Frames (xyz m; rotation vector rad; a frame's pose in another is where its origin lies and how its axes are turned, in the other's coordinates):
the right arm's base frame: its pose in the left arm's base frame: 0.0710 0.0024 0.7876 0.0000 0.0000 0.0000
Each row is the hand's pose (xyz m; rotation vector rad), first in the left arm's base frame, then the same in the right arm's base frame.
Working: the left arm's base frame: its pose in the right arm's base frame: -0.0710 -0.0024 -0.7876 0.0000 0.0000 0.0000

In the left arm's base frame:
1: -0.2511 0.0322 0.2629 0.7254 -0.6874 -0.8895
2: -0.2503 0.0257 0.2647 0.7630 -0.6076 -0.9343
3: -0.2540 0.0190 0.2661 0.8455 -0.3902 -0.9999
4: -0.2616 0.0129 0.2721 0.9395 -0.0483 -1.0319
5: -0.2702 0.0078 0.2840 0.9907 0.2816 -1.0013
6: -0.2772 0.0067 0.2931 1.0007 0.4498 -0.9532
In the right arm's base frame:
1: -0.3221 0.0298 -0.5247 0.7254 -0.6874 -0.8895
2: -0.3213 0.0233 -0.5229 0.7630 -0.6076 -0.9343
3: -0.3250 0.0166 -0.5215 0.8455 -0.3902 -0.9999
4: -0.3326 0.0105 -0.5155 0.9395 -0.0483 -1.0319
5: -0.3412 0.0054 -0.5036 0.9907 0.2816 -1.0013
6: -0.3482 0.0043 -0.4945 1.0007 0.4498 -0.9532

